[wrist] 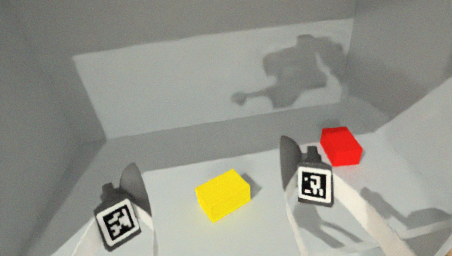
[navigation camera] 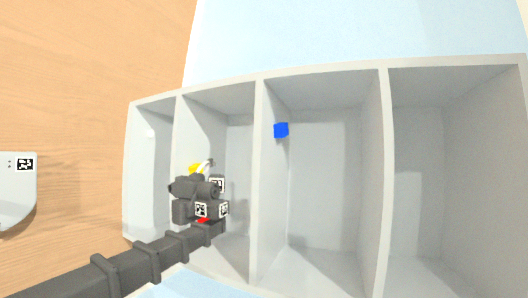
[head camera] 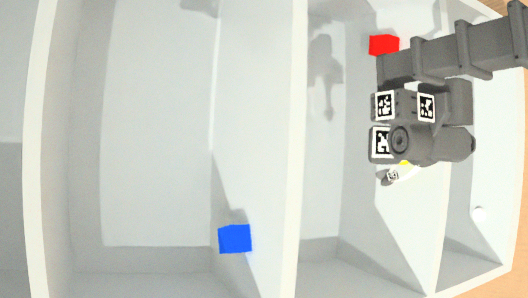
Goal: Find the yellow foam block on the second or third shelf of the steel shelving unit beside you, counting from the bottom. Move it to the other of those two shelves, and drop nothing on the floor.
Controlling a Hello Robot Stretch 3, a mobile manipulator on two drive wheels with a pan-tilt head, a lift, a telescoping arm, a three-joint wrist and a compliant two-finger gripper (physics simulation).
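Frame: origin at the robot's base, x left, y back, z up, level; centimetres.
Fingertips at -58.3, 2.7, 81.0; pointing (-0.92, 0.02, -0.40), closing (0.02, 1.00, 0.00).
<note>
A point is followed by its place in that frame, as x, y, z.
The yellow foam block (head camera: 404, 162) @(-77.4, -0.4, 54.9) (navigation camera: 196, 168) @(-74.6, 1.4, 57.9) (wrist: 223, 195) lies on the second shelf from the bottom of the shelving unit (head camera: 291, 200) @(-63.7, -7.5, 98.0) (navigation camera: 385, 150) @(-63.8, -8.4, 142.0). The wrist partly hides it in the head and navigation views. My gripper (wrist: 212, 168) @(-58.3, 2.7, 81.0) is open inside that compartment. In the wrist view its fingers stand apart to the left and right of the block, with space on both sides, and neither touches it. One fingertip (head camera: 386, 178) @(-53.7, -3.2, 84.3) (navigation camera: 211, 162) @(-54.1, -3.3, 84.1) shows past the wrist in the head and navigation views; the other is hidden there.
A red block (head camera: 384, 45) @(-81.7, 33.3, 57.9) (navigation camera: 202, 220) @(-80.2, 31.8, 56.9) (wrist: 341, 146) lies on the same shelf, beyond the right finger in the wrist view. A blue block (head camera: 236, 239) @(-79.1, -17.6, 102.4) (navigation camera: 281, 130) @(-79.1, -17.7, 102.6) lies on the third shelf. A white round object (head camera: 478, 214) @(-77.6, -19.2, 10.1) (navigation camera: 150, 133) @(-77.4, -19.7, 10.0) is on the bottom shelf. Shelf boards and side walls enclose the gripper.
</note>
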